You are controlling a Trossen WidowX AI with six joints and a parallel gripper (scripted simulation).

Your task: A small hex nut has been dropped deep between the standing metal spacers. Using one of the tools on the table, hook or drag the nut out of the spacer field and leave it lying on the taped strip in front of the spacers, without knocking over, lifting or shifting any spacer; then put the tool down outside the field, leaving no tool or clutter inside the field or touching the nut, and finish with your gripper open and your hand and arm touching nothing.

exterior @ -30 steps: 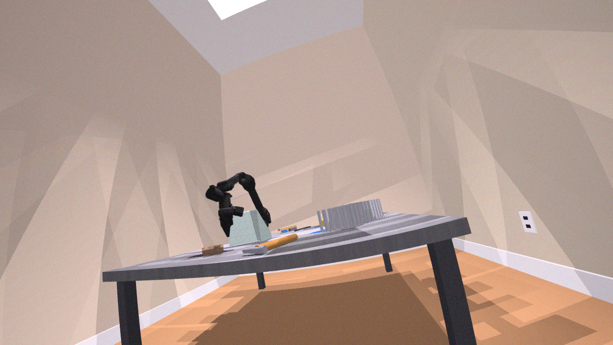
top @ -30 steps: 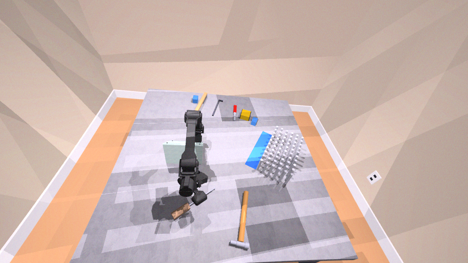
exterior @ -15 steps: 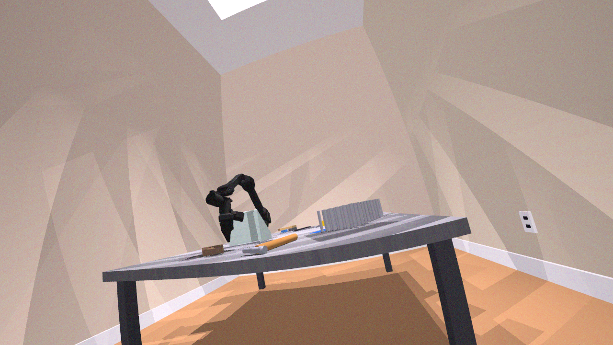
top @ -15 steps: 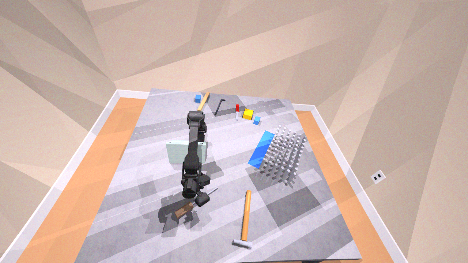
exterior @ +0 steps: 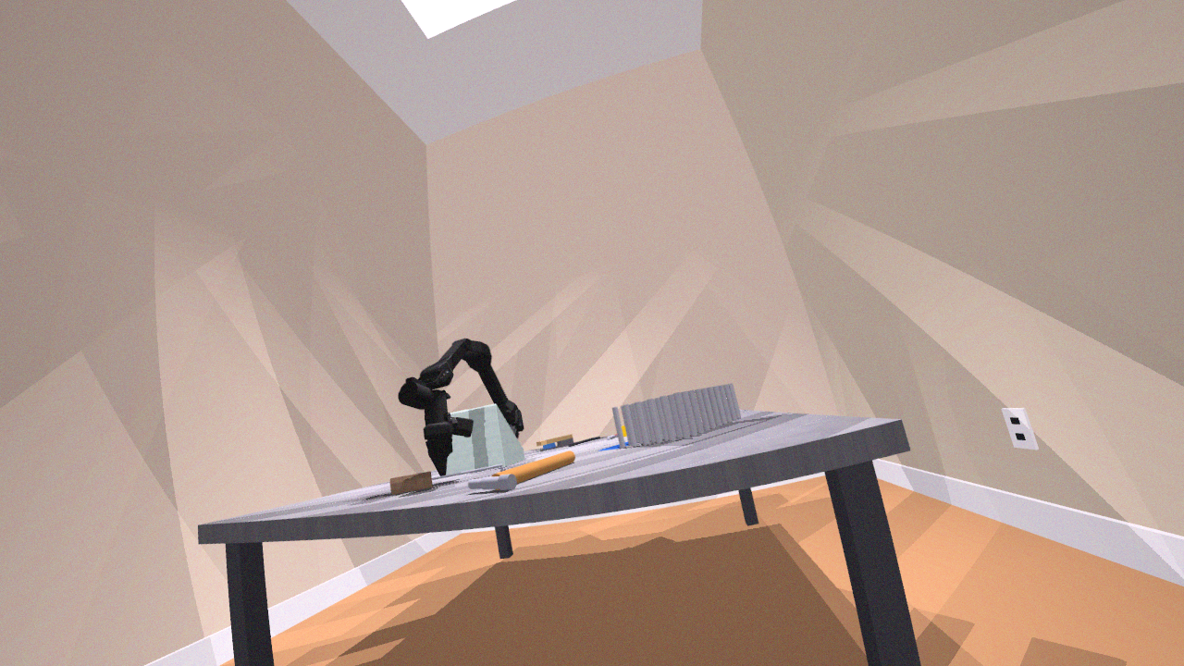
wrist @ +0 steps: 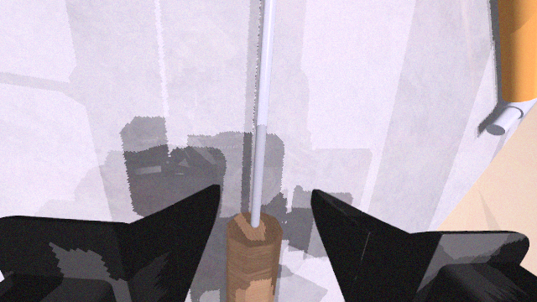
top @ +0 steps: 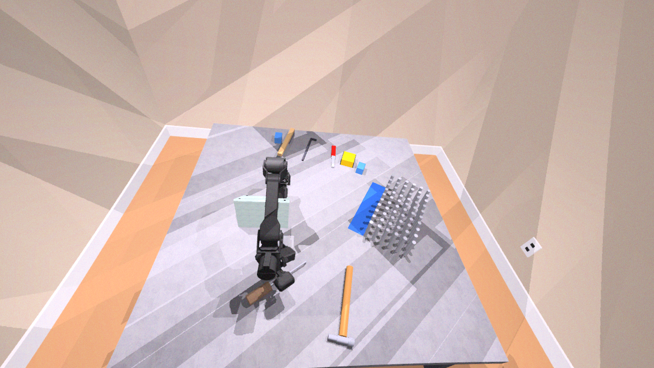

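The hook tool is 3 cm ahead of my gripper tip, 2 cm to the left of it and 1 cm below it. Also, from my gripper tip: blue taped strip: 46 cm ahead, 39 cm to the left, 2 cm below; yellow block: 40 cm ahead, 73 cm to the left; red-handled tool: 32 cm ahead, 76 cm to the left, 2 cm below.
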